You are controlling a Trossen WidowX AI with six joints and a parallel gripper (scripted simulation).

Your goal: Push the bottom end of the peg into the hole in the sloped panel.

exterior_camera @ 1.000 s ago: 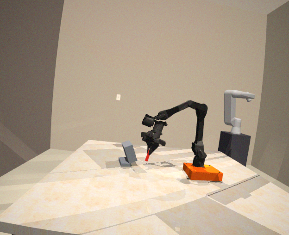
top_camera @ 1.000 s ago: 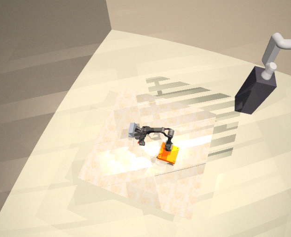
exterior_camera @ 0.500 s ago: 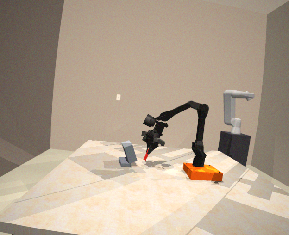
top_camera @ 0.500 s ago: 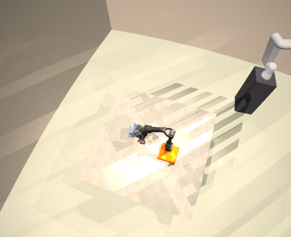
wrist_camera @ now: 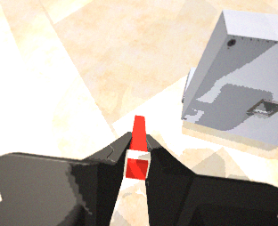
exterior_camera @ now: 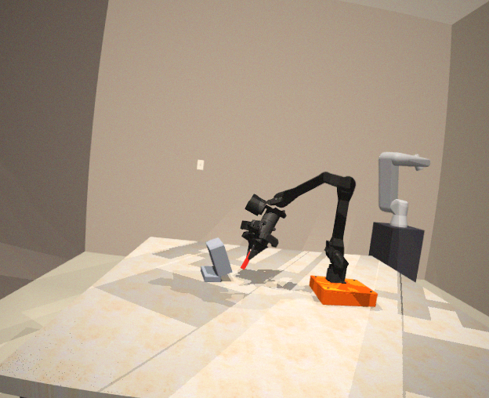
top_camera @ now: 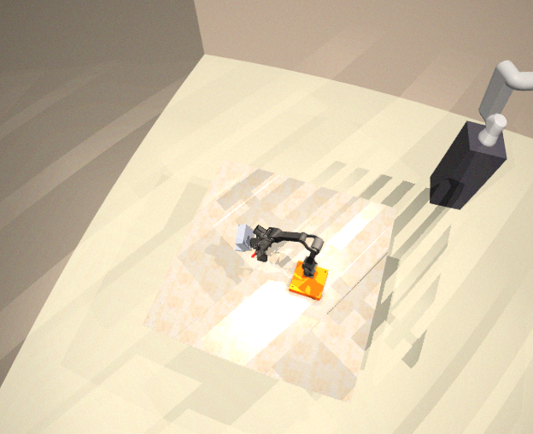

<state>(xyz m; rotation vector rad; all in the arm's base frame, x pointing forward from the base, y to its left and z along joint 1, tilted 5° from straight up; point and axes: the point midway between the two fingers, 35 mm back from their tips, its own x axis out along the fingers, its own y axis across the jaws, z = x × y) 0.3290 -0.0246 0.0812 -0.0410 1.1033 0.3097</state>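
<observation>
Now: gripper tip 10 cm to the left of the panel, 10 cm short of it and 2 cm above it. Round my gripper tip: red square peg: 1 cm behind, 1 cm above.
</observation>
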